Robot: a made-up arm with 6 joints.
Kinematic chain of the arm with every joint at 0, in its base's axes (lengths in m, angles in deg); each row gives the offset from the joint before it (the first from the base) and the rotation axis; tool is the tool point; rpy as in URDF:
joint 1: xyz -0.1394 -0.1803 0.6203 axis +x
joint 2: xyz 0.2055 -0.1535 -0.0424 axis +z
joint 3: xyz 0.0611 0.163 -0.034 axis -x
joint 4: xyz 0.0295 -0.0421 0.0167 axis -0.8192 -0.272 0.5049
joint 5: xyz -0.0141 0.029 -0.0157 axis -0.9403 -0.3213 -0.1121
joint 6: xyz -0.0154 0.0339 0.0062 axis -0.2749 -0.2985 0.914
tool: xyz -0.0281 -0.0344 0.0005 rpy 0 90 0
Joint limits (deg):
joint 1: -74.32..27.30
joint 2: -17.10..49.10
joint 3: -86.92..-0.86
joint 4: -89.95..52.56
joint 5: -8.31..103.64
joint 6: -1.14..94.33
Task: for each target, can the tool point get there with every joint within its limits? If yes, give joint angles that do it. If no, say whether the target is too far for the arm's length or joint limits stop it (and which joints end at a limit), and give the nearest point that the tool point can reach.
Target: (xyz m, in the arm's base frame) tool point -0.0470 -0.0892 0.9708
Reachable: no: joint limits stop it (at a limit: joint 1, joint 3, joint 4, joint 6) | nearest point 0.0158 -0.1580 0.6254 | short by 0.358 m
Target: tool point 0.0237 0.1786 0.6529
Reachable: no: joint limits stop it (at a limit: joint 1, joint 3, joint 4, joint 5, joint 6) | nearest point 0.0476 -0.0824 0.5588 | short by 0.278 m
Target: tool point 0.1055 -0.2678 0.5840
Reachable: yes | joints -52.68 2.69 -9.04 35.13 43.65 27.12
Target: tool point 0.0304 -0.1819 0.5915
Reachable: yes | joints 1.09 38.19 -30.55 -65.45 50.20 8.73
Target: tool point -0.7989 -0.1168 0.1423
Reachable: no: too far | nearest point -0.0481 -0.1611 0.4756 | short by 0.823 m
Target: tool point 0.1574 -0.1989 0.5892
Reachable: yes | joints -28.94 0.18 -9.89 -39.69 56.40 74.60
